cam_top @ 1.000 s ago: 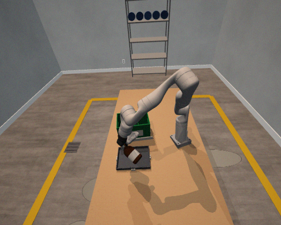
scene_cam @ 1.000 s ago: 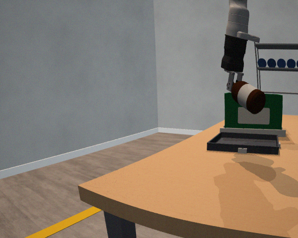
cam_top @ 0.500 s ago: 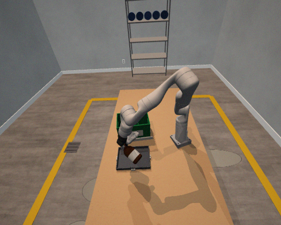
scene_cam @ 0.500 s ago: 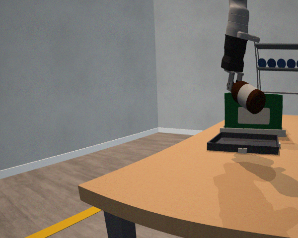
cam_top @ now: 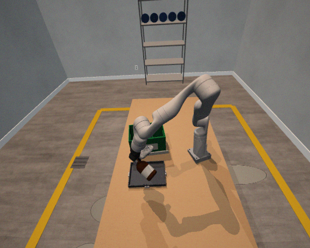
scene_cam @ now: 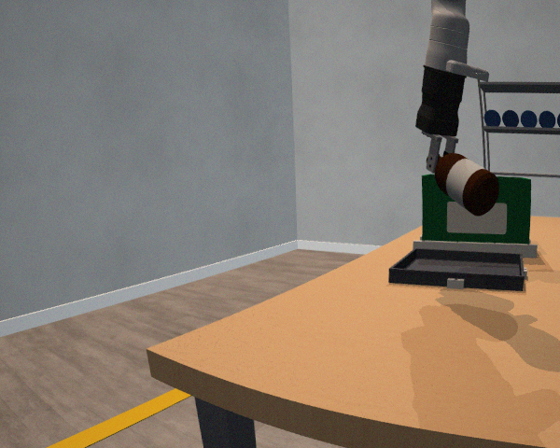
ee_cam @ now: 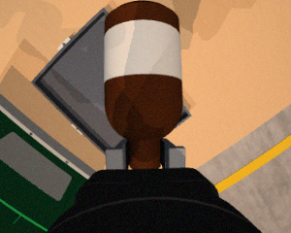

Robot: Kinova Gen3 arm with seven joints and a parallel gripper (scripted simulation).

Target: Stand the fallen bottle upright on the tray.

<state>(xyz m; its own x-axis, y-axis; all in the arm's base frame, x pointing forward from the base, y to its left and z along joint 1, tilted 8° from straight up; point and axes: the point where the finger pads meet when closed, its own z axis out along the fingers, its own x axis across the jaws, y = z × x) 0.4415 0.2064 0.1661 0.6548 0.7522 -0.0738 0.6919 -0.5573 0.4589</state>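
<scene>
Right now the brown bottle is 30 mm behind my hand, 30 mm to the left of it and 20 mm below it. The rest, counted from my hand: green crate: 50 mm behind, 310 mm to the right, 120 mm below; then dark tray: 40 mm behind, 40 mm to the right, 190 mm below.
</scene>
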